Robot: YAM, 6 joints.
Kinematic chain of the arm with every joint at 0, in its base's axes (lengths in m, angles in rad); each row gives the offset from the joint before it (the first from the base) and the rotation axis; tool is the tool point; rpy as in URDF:
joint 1: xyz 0 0 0.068 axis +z
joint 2: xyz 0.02 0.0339 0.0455 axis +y
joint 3: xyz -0.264 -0.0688 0 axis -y
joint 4: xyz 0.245 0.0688 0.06 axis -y
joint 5: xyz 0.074 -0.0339 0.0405 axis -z
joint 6: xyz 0.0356 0 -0.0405 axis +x
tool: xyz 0 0 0 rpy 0 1.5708 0
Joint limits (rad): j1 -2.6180..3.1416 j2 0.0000..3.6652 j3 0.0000..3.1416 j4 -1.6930..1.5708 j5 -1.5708..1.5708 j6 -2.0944..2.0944
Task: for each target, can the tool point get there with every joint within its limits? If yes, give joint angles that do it. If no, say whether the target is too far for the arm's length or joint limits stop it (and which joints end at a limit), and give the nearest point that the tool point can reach.
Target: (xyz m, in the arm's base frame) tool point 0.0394 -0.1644 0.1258
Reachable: yes | joints -1.3598 1.4240 0.5881 -0.9294 -0.1160 -0.4783
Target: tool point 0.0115 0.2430 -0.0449
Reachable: yes | joints 1.3890 2.3998 0.5911 0.5348 -1.1556 0.7946
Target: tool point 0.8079 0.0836 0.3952
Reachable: no: too far | nearest point 0.6064 0.0628 0.3232 | short by 0.215 m
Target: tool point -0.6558 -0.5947 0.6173
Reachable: no: too far | nearest point -0.4155 -0.3768 0.4284 | short by 0.375 m
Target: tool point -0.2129 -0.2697 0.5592
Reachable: yes | joints -2.1690 1.7355 1.8877 0.9369 0.7417 -0.6119
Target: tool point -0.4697 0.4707 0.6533
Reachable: no: too far | nearest point -0.3531 0.3539 0.5152 | short by 0.215 m
